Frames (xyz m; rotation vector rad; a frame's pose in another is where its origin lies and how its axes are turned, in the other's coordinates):
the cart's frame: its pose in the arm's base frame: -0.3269 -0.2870 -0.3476 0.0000 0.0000 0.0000
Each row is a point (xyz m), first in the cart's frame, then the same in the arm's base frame.
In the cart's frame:
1: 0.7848 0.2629 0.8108
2: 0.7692 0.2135 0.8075
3: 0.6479 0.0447 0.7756
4: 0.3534 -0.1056 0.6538
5: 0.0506 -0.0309 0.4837
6: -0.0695 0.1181 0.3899
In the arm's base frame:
1: 0.4579 -0.0241 0.4632
2: 0.4423 -0.0735 0.4599
3: 0.3210 -0.2423 0.4280
4: 0.0265 -0.3926 0.3062
5: -0.2763 -0.3179 0.1361
6: -0.3964 -0.1689 0.0423

